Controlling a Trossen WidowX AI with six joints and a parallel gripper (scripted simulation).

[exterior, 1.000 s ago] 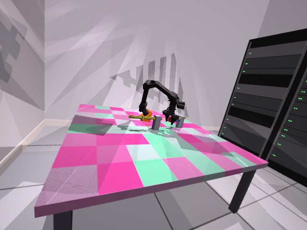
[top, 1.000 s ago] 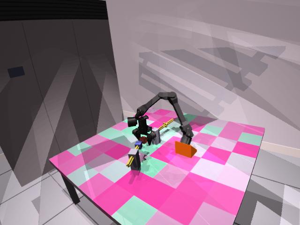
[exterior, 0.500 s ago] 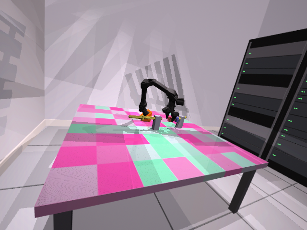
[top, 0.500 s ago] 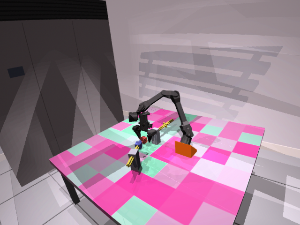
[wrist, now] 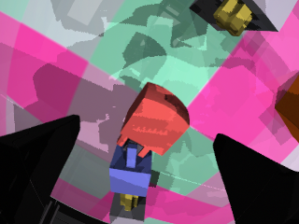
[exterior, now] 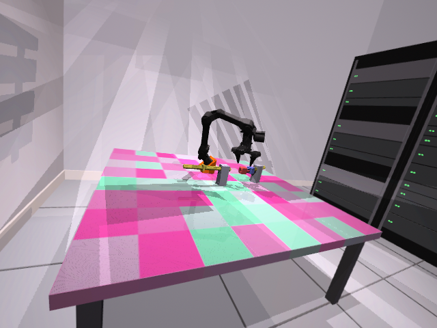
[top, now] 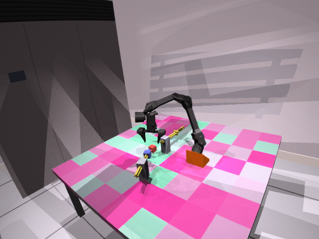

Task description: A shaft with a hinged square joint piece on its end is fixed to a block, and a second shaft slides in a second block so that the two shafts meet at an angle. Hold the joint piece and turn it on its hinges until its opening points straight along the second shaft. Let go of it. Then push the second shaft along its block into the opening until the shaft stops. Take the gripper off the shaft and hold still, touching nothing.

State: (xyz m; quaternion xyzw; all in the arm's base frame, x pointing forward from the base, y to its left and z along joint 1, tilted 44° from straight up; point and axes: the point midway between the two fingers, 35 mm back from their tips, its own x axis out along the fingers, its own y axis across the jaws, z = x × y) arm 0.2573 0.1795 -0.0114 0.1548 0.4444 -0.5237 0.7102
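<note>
Now: gripper tip 40 mm above the joint piece, 10 mm to the right of it and 10 mm past it.
</note>
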